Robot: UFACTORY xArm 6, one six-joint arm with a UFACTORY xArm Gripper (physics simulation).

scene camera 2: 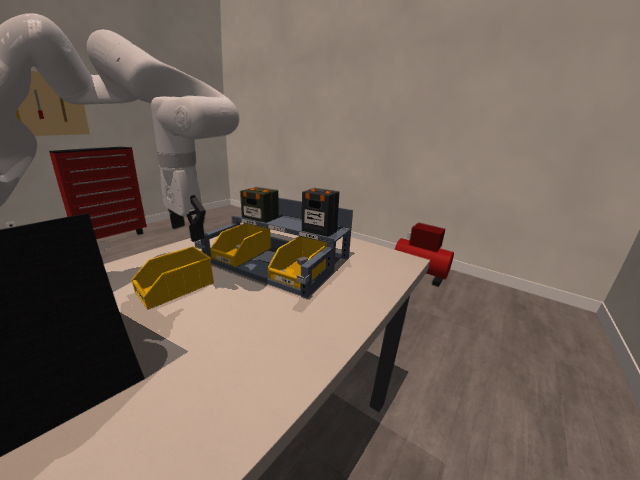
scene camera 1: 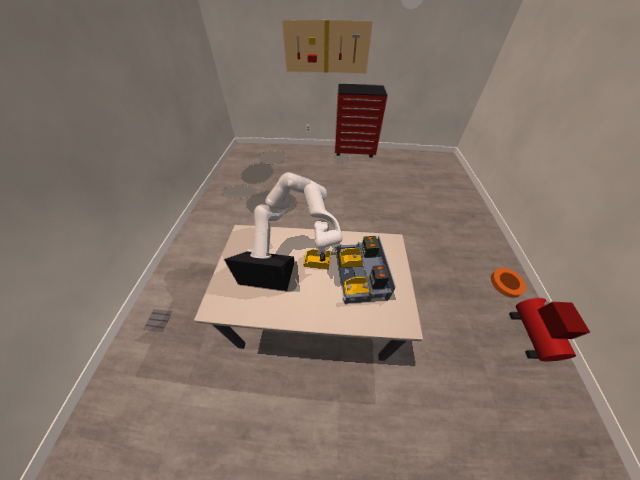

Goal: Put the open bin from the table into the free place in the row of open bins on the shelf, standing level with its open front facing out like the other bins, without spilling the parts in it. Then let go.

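Places are measured from the arm's base along level axes (x ahead, y left, z up), in metres.
Pixels of known places: gripper, fingertip midpoint: (scene camera 2: 188, 233) (scene camera 1: 323, 253); arm's base at its link origin: (scene camera 1: 260, 256).
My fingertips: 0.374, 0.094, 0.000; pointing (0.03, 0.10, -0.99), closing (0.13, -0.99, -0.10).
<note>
For each thing: its top centre in the pictures, then the offset to it from my fingertips, as dx, dy, dz. "*": a spot on its surface instead.
- yellow open bin at a spot on its surface: (scene camera 2: 180, 281) * -0.043, -0.019, -0.108
- far bin at a spot on its surface: (scene camera 2: 247, 248) * +0.176, +0.029, -0.101
- dark green case at its top centre: (scene camera 2: 259, 189) (scene camera 1: 371, 241) +0.282, +0.111, +0.051
- dark grey case at its top centre: (scene camera 2: 321, 190) (scene camera 1: 381, 271) +0.341, -0.113, +0.076
The yellow open bin (scene camera 1: 311, 263) (scene camera 2: 180, 281) stands upright on the table, its low front facing away from the shelf; parts inside it cannot be made out. My gripper (scene camera 1: 322, 256) (scene camera 2: 186, 226) is open, pointing down, above the bin's rear end on the shelf side, with nothing between its fingers. The grey-blue shelf (scene camera 1: 356, 299) (scene camera 2: 241, 273) holds two yellow bins in its lower row: the far bin (scene camera 1: 350, 257) (scene camera 2: 247, 248) and the near bin (scene camera 1: 356, 287) (scene camera 2: 281, 268), with small grey parts in them. The free place lies between these two.
A dark green case (scene camera 1: 370, 246) (scene camera 2: 260, 204) and a dark grey case (scene camera 1: 379, 277) (scene camera 2: 320, 212) stand on the shelf's raised rear level. A black slanted block (scene camera 1: 261, 272) (scene camera 2: 56, 310) stands at the arm's base, beyond the bin from the shelf. The shelf's end rails rise beside its bins.
</note>
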